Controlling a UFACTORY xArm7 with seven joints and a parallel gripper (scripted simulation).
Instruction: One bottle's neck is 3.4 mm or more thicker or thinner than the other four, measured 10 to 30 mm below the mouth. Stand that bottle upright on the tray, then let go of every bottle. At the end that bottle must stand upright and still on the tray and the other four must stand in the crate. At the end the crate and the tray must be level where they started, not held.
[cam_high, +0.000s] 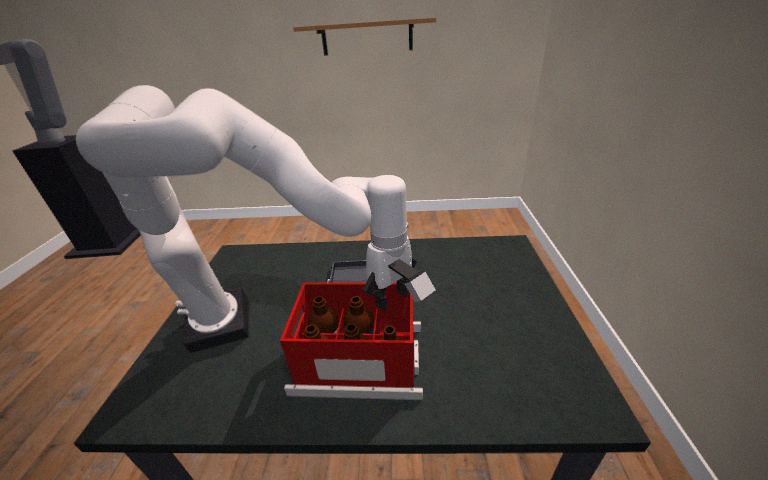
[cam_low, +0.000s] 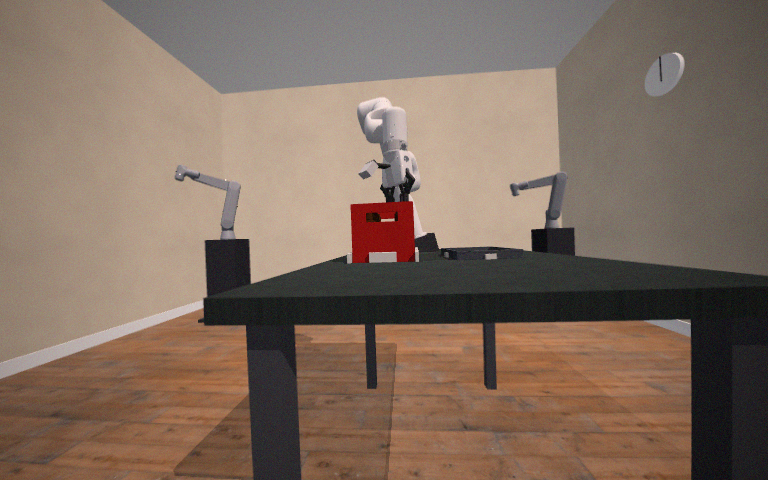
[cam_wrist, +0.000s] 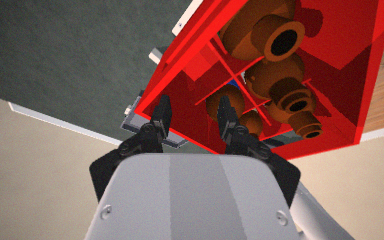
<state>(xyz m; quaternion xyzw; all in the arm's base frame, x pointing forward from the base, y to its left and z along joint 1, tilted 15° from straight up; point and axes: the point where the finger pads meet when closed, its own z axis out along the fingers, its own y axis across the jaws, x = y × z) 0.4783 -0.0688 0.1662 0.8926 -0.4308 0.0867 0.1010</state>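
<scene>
Right now the crate is 90 mm behind my hand, 30 mm to the right of it and 90 mm below it. Also, from my hand: tray 60 mm behind, 260 mm to the left, 170 mm below.
</scene>
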